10 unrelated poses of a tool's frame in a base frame.
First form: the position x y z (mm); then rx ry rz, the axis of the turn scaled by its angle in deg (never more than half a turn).
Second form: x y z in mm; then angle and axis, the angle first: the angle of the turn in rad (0 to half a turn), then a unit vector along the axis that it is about. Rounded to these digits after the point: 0 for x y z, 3 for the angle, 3 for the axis.
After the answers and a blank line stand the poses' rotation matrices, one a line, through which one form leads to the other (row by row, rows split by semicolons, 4 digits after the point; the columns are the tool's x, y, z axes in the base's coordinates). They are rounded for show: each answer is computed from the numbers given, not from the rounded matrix.
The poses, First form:
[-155 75 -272 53.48 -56.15 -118.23]
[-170 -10 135 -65.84 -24.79 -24.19]
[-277 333 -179 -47.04 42.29 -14.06]
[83 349 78 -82.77 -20.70 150.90]
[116 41 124 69.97 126.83 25.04]
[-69 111 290 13.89 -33.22 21.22]
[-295 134 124 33.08 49.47 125.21]
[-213 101 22 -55.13 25.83 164.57]
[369 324 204 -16.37 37.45 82.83]
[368 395 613 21.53 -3.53 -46.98]
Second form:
[-155 75 -272 2.468 0.378 -0.397 -0.836]
[-170 -10 135 1.298 -0.885 -0.333 -0.325]
[-277 333 -179 1.131 -0.726 0.653 -0.217]
[83 349 78 3.026 -0.477 -0.119 0.870]
[116 41 124 2.566 0.476 0.863 0.170]
[-69 111 290 0.729 0.332 -0.795 0.508]
[-295 134 124 2.420 0.239 0.357 0.903]
[-213 101 22 3.063 -0.314 0.147 0.938]
[369 324 204 1.612 -0.177 0.405 0.897]
[368 395 613 0.904 0.416 -0.068 -0.907]

-0.5266 0.2542 -0.8112; -0.7894 -0.5005 0.3555; -0.3156 0.8276 0.4642
0.8415 0.5287 -0.1106; -0.0976 0.3502 0.9316; 0.5313 -0.7732 0.3463
0.7284 -0.0757 0.6810; -0.4684 0.6704 0.5755; -0.5001 -0.7382 0.4528
-0.5388 0.0128 -0.8423; 0.2145 -0.9648 -0.1519; -0.8147 -0.2625 0.5171
-0.4221 0.6623 0.6190; 0.8479 0.5301 0.0110; -0.3208 0.5295 -0.7853
0.7736 -0.4056 -0.4868; 0.2712 0.9063 -0.3242; 0.5727 0.1188 0.8111
-0.6508 -0.4478 0.6131; 0.7459 -0.5276 0.4065; 0.1414 0.7219 0.6774
-0.7998 -0.1664 -0.5768; -0.0183 -0.9536 0.3005; -0.6000 0.2509 0.7596
-0.0086 -0.9708 0.2396; 0.8212 0.1299 0.5557; -0.5706 0.2015 0.7961
0.6843 0.7019 -0.1974; -0.7235 0.6202 -0.3030; -0.0903 0.3502 0.9323

